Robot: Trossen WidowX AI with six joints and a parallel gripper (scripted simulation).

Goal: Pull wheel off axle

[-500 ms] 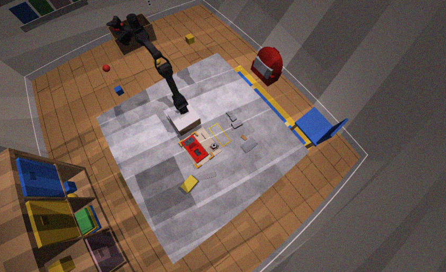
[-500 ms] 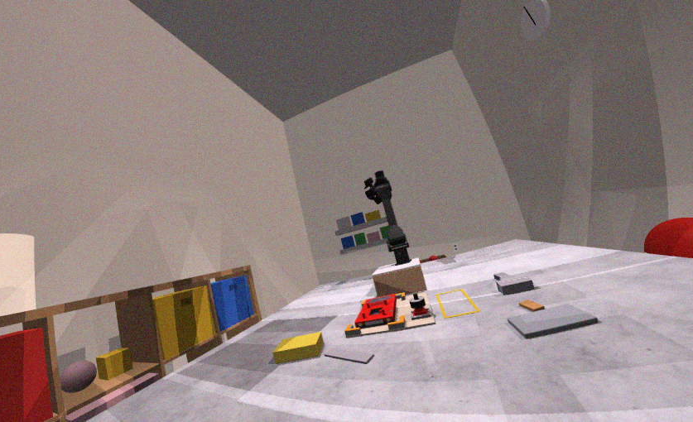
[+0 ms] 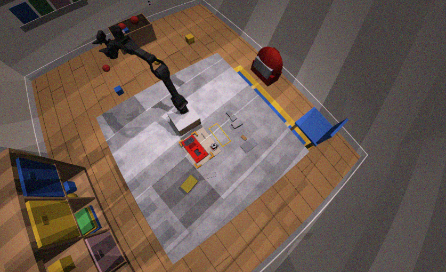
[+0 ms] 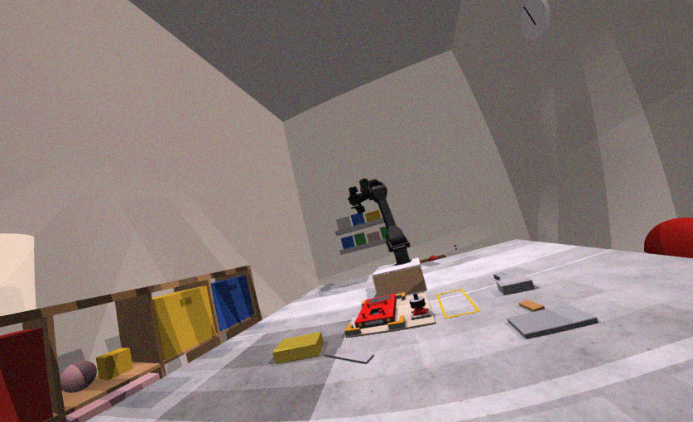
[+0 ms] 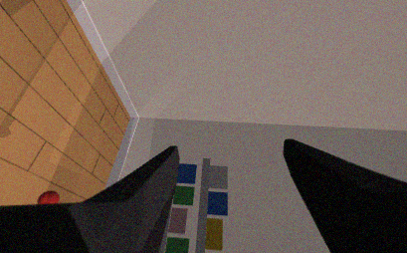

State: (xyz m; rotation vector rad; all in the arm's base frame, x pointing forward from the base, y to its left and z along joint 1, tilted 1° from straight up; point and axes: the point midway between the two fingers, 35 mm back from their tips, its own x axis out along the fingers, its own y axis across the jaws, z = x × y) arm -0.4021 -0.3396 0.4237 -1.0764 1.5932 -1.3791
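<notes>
Right now the wheel is 77 cm ahead of my gripper tip, 47 cm to the left of it and 47 cm below it. The rest, counted from my gripper tip: yellow block 94 cm ahead, 20 cm to the left, 50 cm below; then orange block 80 cm ahead, 72 cm to the left, 51 cm below; then upright axle 77 cm ahead, 47 cm to the left, 48 cm below.
</notes>
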